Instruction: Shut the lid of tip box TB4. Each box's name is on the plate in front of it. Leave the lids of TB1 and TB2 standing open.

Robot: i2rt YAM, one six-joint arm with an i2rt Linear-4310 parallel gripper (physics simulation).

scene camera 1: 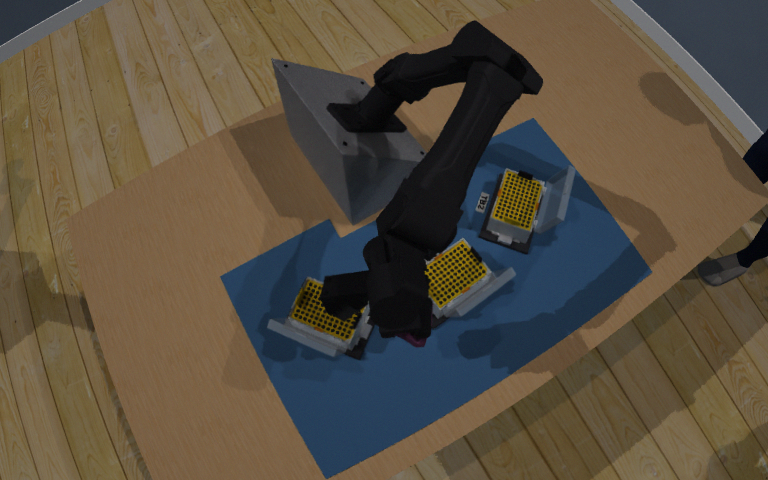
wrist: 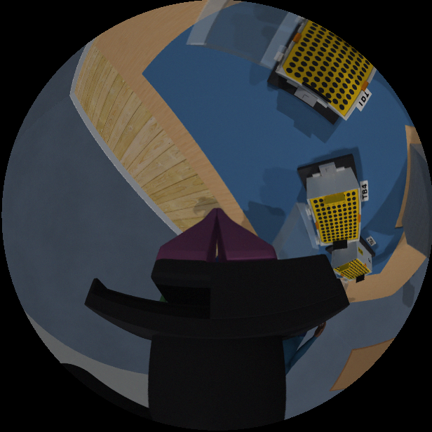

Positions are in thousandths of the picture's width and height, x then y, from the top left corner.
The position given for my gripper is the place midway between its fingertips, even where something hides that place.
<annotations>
My gripper shows in scene camera 1 (548, 720) and in the wrist view (501, 497).
</annotations>
